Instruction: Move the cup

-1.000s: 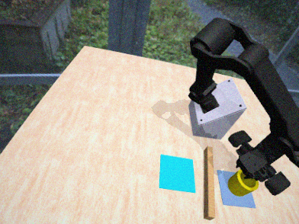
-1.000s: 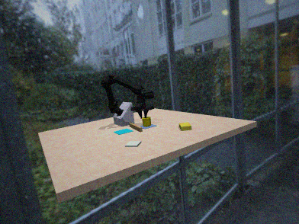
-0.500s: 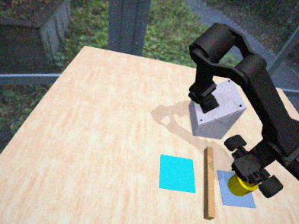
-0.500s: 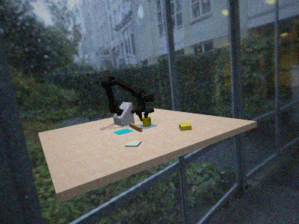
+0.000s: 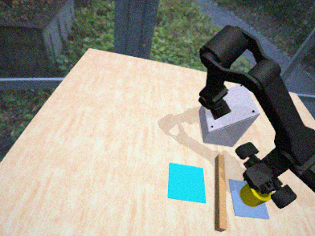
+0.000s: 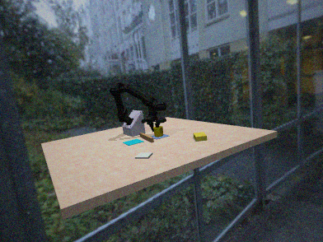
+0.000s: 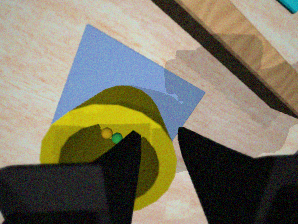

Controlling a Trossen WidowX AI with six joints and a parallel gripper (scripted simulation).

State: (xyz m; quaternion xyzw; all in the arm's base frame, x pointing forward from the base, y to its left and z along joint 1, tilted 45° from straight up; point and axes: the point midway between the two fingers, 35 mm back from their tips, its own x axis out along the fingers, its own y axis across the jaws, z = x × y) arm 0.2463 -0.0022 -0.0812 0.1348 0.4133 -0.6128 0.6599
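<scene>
My gripper tip is 30 mm short of the light blue pad, 10 mm to the right of it and 40 mm above it. The rest, counted from my gripper tip: cyan pad 20 mm behind, 190 mm to the right, 40 mm below; wooden bar 90 mm to the right, 30 mm below; yellow cup 20 mm ahead, 10 mm to the left.
</scene>
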